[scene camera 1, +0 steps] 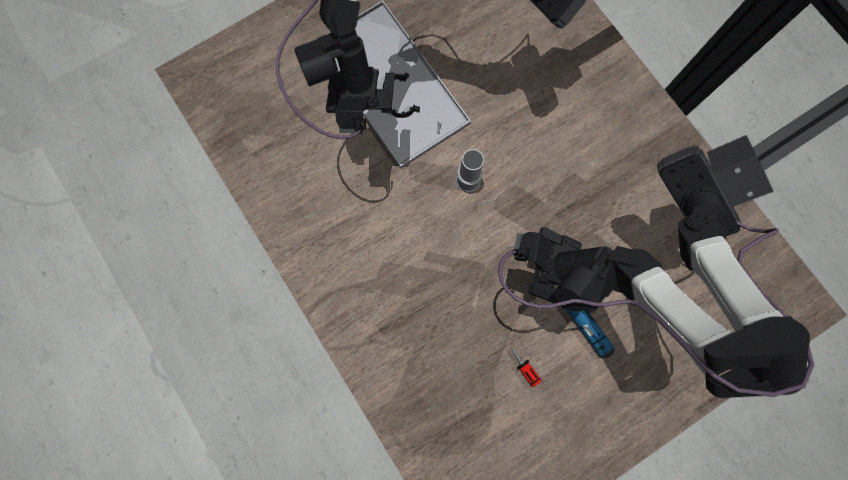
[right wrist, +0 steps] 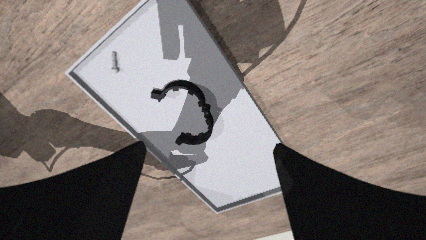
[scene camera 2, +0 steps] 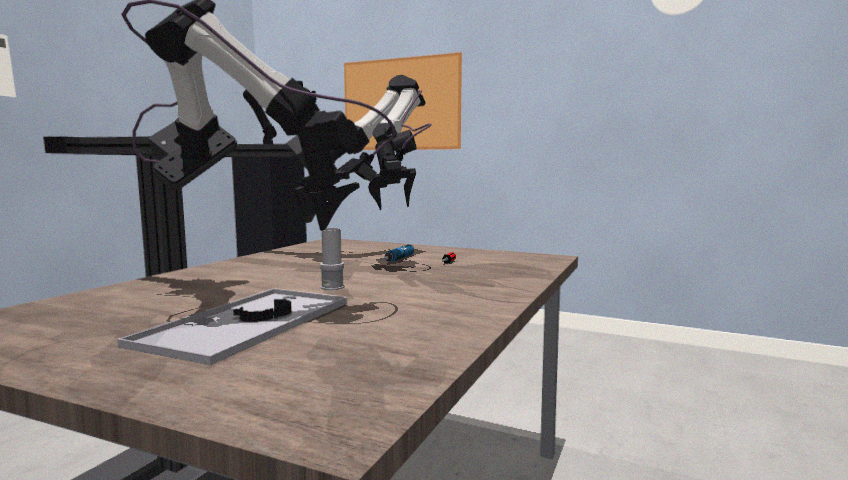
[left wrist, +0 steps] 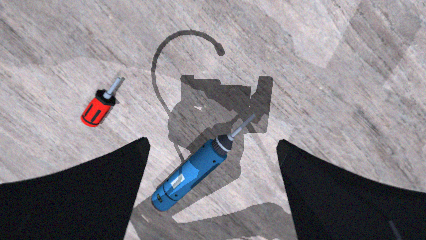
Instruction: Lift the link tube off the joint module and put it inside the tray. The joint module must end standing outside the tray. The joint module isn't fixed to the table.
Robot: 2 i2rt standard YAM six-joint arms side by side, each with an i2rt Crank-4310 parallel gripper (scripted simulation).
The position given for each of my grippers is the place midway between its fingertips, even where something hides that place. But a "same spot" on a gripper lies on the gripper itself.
my left gripper: scene camera 1 545,276; scene camera 2; left wrist; not seen in the right wrist view (out of frame)
my right gripper: scene camera 1 368,99; right wrist; scene camera 2; not seen in the left wrist view (out of frame)
same spot on my left gripper: (left wrist: 102,191) = (scene camera 2: 407,188)
same spot on my right gripper: (scene camera 2: 308,198) = (right wrist: 111,221)
